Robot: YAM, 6 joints.
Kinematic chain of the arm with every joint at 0, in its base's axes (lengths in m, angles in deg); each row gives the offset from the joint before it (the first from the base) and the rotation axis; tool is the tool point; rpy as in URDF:
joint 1: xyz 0 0 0.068 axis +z
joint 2: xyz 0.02 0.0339 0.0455 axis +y
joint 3: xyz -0.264 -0.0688 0 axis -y
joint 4: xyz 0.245 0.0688 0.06 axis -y
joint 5: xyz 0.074 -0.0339 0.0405 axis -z
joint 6: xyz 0.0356 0 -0.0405 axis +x
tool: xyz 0 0 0 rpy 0 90 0
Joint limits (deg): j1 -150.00..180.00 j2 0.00..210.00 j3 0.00..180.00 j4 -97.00..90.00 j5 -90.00..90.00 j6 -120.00..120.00
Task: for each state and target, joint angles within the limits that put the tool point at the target. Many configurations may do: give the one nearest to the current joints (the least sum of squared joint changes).
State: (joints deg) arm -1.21 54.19 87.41 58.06 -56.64 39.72
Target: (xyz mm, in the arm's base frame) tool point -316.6 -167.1 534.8
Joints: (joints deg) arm 32.16 28.30 118.85 57.29 -49.51 39.72
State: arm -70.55 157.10 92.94 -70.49 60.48 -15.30
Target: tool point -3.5 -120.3 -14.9
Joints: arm -77.48 160.63 42.45 -79.37 55.96 -15.30
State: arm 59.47 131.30 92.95 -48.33 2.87 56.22
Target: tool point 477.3 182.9 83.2
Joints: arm 21.33 143.79 110.44 -34.95 5.27 56.22
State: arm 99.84 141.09 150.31 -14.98 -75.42 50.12
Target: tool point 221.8 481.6 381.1
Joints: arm 61.53 138.17 148.25 -17.34 -76.51 50.12
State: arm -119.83 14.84 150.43 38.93 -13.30 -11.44
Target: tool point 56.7 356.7 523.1
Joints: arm -97.71 17.10 108.44 34.16 -13.56 -11.44
